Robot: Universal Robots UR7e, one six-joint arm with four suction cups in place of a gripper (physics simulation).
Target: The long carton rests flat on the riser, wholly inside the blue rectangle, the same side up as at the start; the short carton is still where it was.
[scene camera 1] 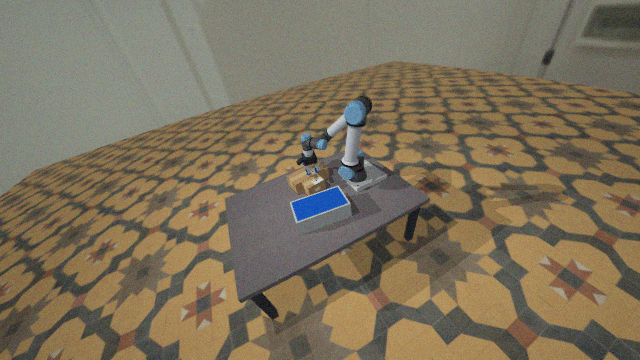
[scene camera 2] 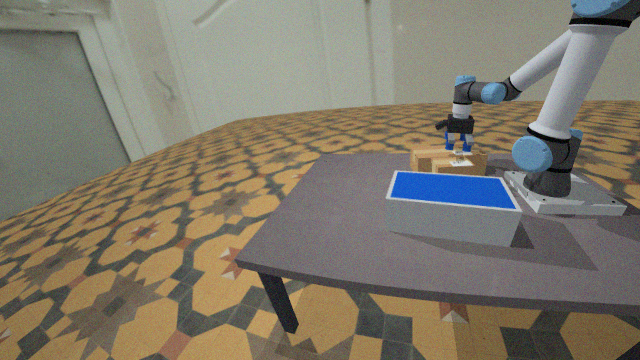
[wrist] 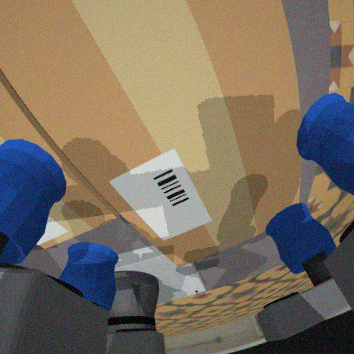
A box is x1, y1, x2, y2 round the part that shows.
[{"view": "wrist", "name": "my suction head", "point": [39, 181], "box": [0, 92, 353, 310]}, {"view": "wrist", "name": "long carton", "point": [186, 124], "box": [0, 0, 300, 266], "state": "on the table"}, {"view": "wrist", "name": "short carton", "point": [81, 208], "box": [0, 69, 117, 248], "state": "on the table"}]
